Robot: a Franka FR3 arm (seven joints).
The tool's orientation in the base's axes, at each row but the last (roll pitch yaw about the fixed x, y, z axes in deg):
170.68 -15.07 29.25
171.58 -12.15 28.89
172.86 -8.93 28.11
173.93 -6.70 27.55
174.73 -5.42 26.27
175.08 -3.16 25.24
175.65 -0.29 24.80
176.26 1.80 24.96
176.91 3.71 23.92
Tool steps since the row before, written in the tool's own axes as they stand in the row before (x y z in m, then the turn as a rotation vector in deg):
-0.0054 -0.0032 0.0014 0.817 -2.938 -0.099
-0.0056 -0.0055 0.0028 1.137 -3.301 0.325
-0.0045 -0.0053 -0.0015 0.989 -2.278 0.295
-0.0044 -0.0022 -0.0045 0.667 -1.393 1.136
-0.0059 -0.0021 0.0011 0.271 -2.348 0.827
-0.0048 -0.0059 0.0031 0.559 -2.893 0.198
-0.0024 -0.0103 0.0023 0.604 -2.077 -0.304
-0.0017 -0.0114 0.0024 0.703 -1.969 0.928
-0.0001 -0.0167 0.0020 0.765 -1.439 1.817
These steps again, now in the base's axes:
-0.0056 0.0003 -0.0032 -0.650 2.977 -0.153
-0.0066 0.0021 -0.0047 -0.433 3.436 -0.548
-0.0066 0.0026 0.0001 -0.107 2.464 -0.415
-0.0055 0.0001 0.0037 0.134 1.497 -1.190
-0.0060 -0.0008 -0.0018 -0.671 2.191 -1.009
-0.0065 0.0031 -0.0039 -0.695 2.840 -0.414
-0.0064 0.0082 -0.0031 -0.331 2.154 0.149
-0.0064 0.0094 -0.0031 -0.197 2.009 -1.076
-0.0070 0.0150 -0.0029 0.043 1.484 -1.937

